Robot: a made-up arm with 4 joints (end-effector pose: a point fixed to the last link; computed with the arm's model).
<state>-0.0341 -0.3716 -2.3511 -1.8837</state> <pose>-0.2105 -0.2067 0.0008 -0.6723 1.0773 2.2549</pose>
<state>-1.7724 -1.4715 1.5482 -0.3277</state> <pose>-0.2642 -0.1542 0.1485 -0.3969 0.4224 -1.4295</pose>
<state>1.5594 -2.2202 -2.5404 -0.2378</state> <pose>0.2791 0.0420 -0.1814 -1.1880 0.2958 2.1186</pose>
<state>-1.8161 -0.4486 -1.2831 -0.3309</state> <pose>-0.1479 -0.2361 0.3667 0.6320 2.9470 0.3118</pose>
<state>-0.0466 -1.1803 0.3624 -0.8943</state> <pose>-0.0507 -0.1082 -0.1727 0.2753 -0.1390 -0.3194</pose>
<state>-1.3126 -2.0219 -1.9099 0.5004</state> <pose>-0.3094 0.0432 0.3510 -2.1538 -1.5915 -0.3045</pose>
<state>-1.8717 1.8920 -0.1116 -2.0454</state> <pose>0.1543 -0.0091 0.1105 1.4588 0.7489 -1.9996</pose>
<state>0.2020 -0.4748 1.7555 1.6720</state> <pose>0.0374 -0.2141 0.1251 1.4098 -1.8154 1.3359</pose>
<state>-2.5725 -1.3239 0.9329 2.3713</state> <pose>-0.0871 -0.0523 0.1715 1.2100 -0.9097 -2.0161</pose>
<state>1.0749 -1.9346 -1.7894 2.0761</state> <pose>-0.0468 0.0076 -0.2440 1.4639 2.2797 0.6903</pose>
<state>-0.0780 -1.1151 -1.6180 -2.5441</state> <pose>-0.1952 -0.0530 -0.0554 -1.0145 -0.3935 1.7120</pose>
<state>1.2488 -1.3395 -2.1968 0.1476</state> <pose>0.1381 -0.1540 -0.2813 -0.0942 0.8948 1.3031</pose>
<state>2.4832 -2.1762 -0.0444 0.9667</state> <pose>0.1011 0.2187 0.1035 0.9674 0.0203 2.9530</pose>
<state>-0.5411 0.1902 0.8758 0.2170</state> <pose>0.0303 -0.2839 0.0573 0.0696 -0.3180 0.1596</pose>
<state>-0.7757 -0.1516 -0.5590 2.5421</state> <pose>-0.2206 -0.1085 0.0702 2.2022 0.4984 -1.6921</pose>
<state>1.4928 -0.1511 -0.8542 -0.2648</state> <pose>0.1660 -0.2762 -0.1100 -0.1958 -0.6515 0.0564</pose>
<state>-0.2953 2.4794 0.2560 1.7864</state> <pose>0.0319 -0.0331 0.2512 -0.6537 0.4214 0.3222</pose>
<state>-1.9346 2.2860 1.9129 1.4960</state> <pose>-0.0261 0.1695 0.0658 1.5244 1.7364 1.8517</pose>
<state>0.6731 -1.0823 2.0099 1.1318</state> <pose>0.0777 -0.2738 0.0260 -1.3554 2.6632 -0.5415</pose>
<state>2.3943 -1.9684 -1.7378 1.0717</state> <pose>0.3781 0.0434 -0.0116 -0.1652 0.5008 1.6366</pose>
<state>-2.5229 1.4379 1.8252 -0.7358</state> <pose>0.1904 0.0364 -0.0716 0.2027 0.0966 1.2867</pose>
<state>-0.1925 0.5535 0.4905 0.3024</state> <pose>0.0145 -0.2950 0.1011 -0.2240 -0.2566 0.2255</pose>
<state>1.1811 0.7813 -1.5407 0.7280</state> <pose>-0.1999 -0.2285 -0.1825 0.5208 0.0457 -0.8485</pose>
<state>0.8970 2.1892 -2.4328 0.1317</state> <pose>-0.2758 0.1804 -0.0657 0.2756 0.6809 -2.3715</pose>
